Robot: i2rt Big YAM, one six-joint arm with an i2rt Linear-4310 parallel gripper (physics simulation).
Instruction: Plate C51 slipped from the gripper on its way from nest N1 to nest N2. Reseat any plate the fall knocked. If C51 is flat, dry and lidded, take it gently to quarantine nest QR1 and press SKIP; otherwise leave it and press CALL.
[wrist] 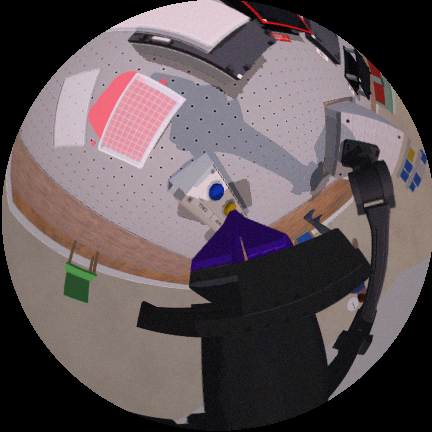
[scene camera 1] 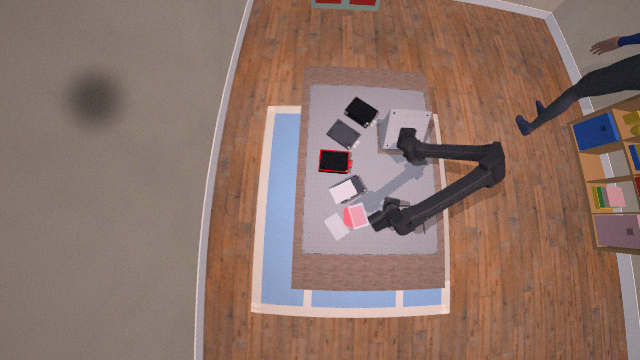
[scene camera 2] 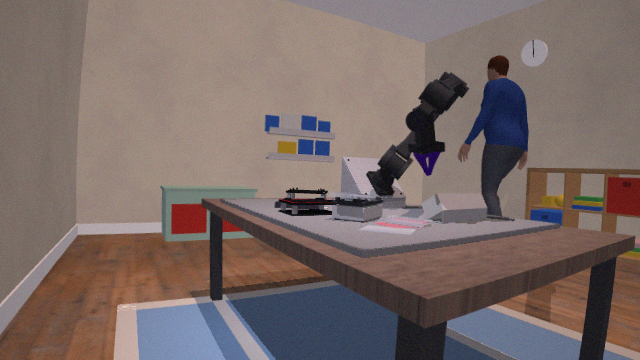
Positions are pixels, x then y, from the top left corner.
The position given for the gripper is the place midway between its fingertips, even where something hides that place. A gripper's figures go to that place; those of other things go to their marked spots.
Labels:
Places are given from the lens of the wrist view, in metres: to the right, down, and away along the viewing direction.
gripper (wrist: 233, 214): 0.02, 0.00, 0.12
pink well plate (wrist: 145, 106): -0.10, -0.14, 0.11
white sheet (wrist: 70, 117): -0.23, -0.15, 0.06
button box (wrist: 199, 187): -0.03, -0.04, 0.17
The marked spots on the button box and the white sheet are 0.25 m apart.

